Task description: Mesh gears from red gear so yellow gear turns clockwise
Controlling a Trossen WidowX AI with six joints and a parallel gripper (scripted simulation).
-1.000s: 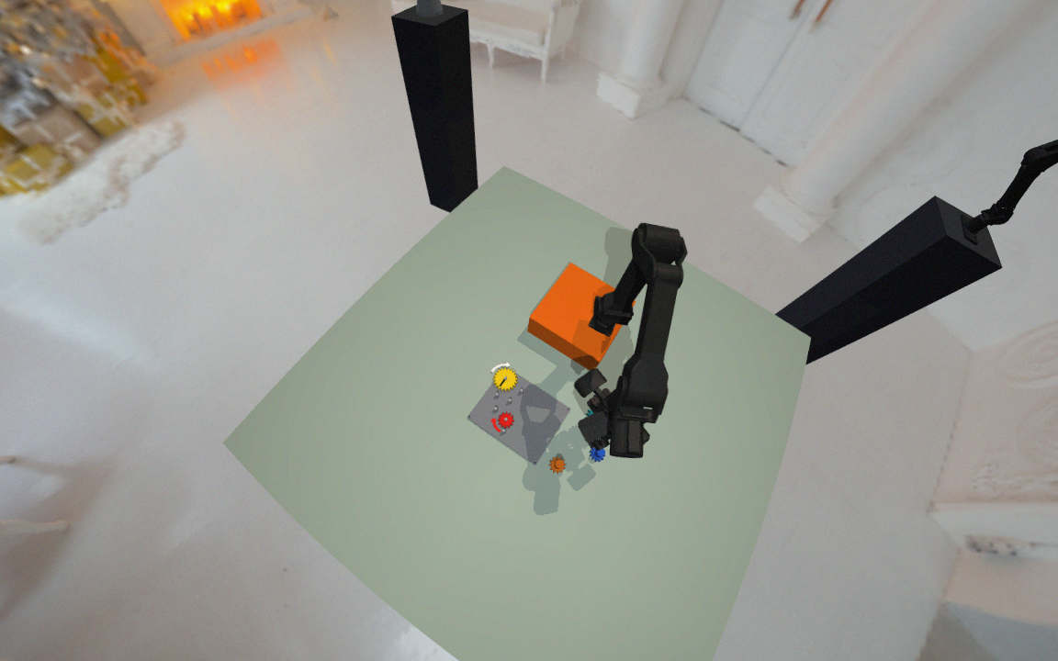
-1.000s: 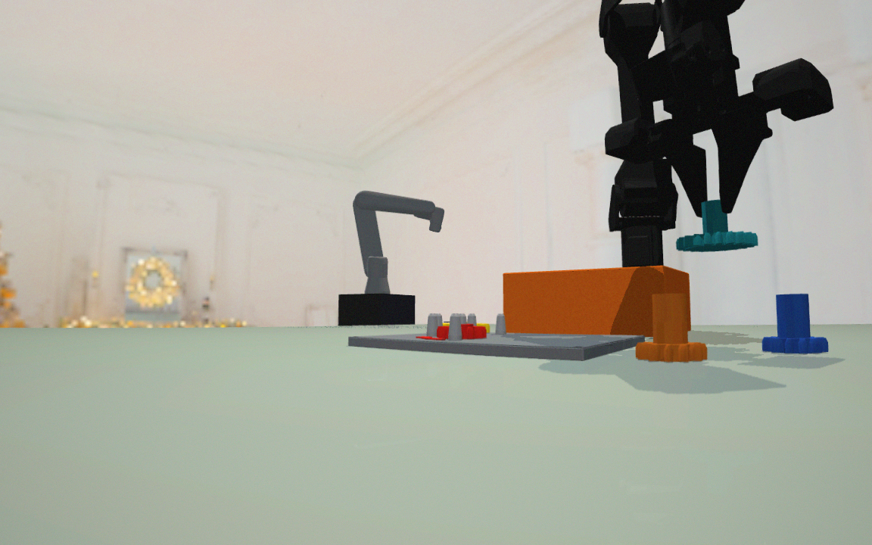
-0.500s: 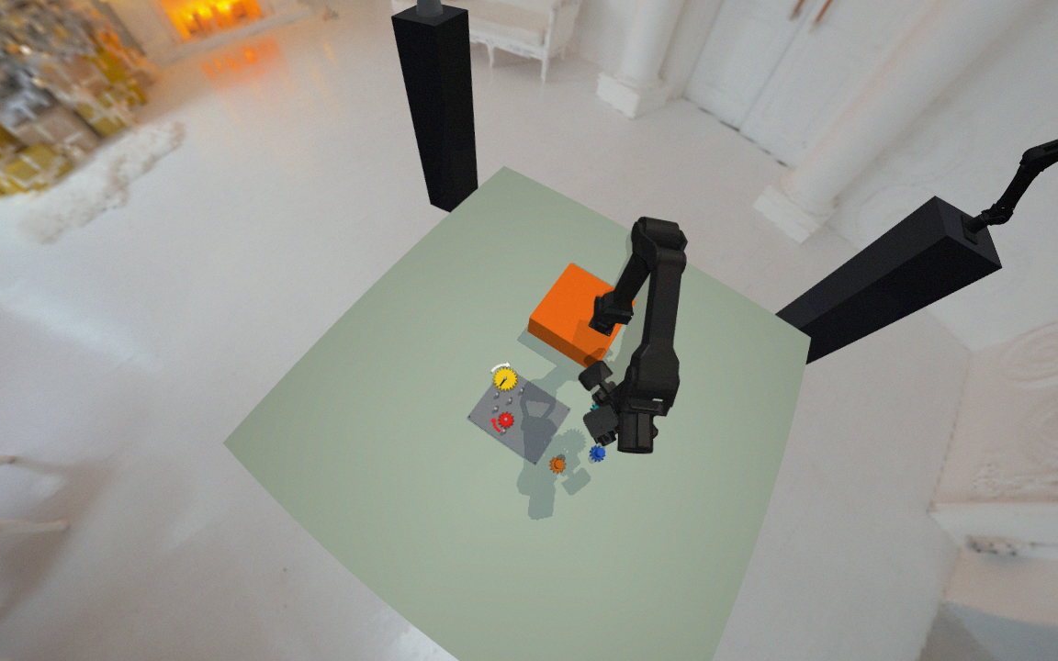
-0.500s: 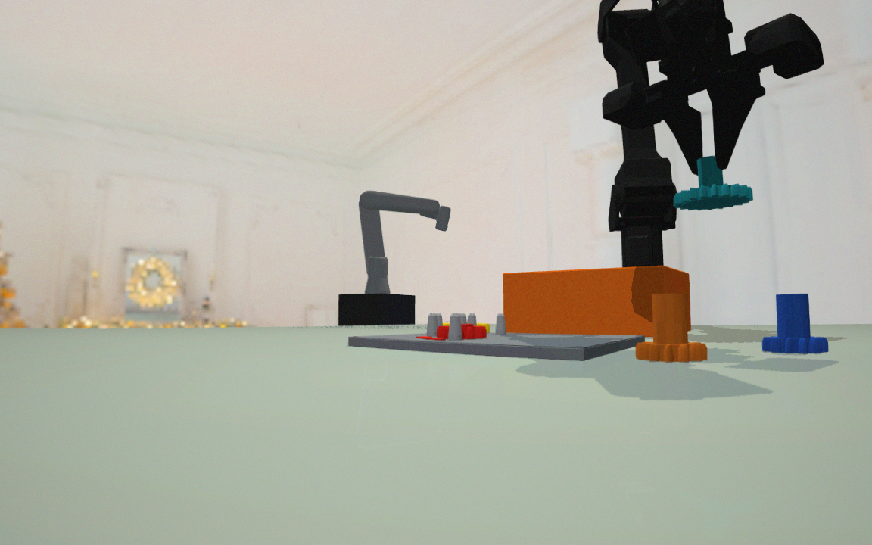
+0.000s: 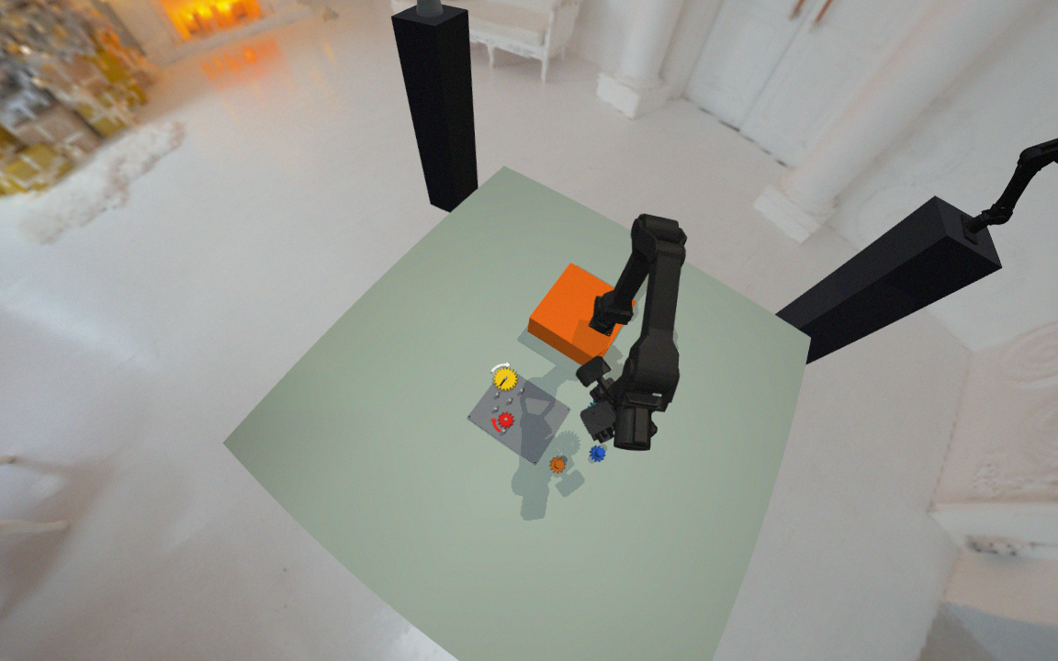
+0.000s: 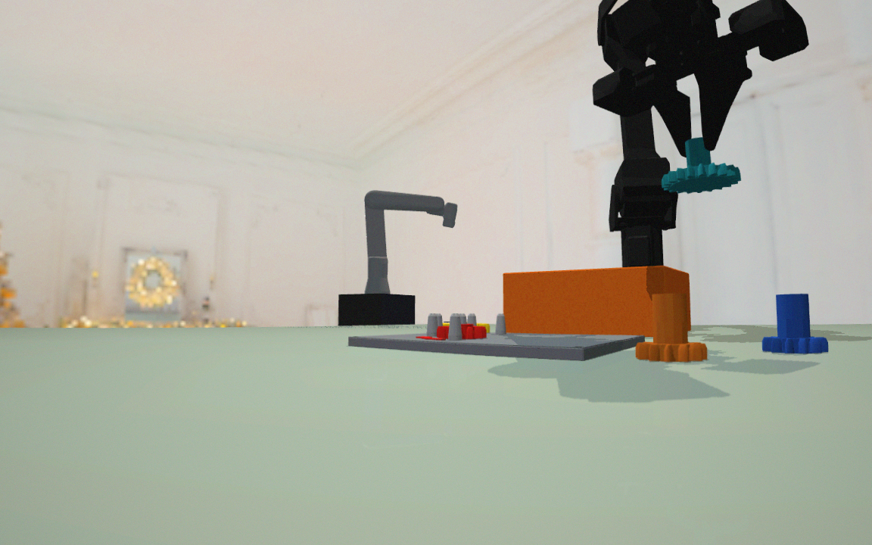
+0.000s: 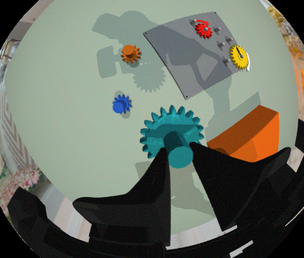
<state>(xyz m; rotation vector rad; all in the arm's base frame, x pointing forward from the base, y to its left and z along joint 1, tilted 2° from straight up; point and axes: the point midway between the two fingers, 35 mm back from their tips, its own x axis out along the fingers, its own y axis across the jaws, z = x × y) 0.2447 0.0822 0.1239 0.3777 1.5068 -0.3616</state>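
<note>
Right now the grey board is 170 mm to the right of my gripper tip, 160 mm below it and 60 mm ahead of it. From my gripper tip the other things lie so: orange gear 150 mm below, 130 mm ahead, 20 mm to the right; teal gear 10 mm below; blue gear 150 mm below, 60 mm to the left, 60 mm ahead.
</note>
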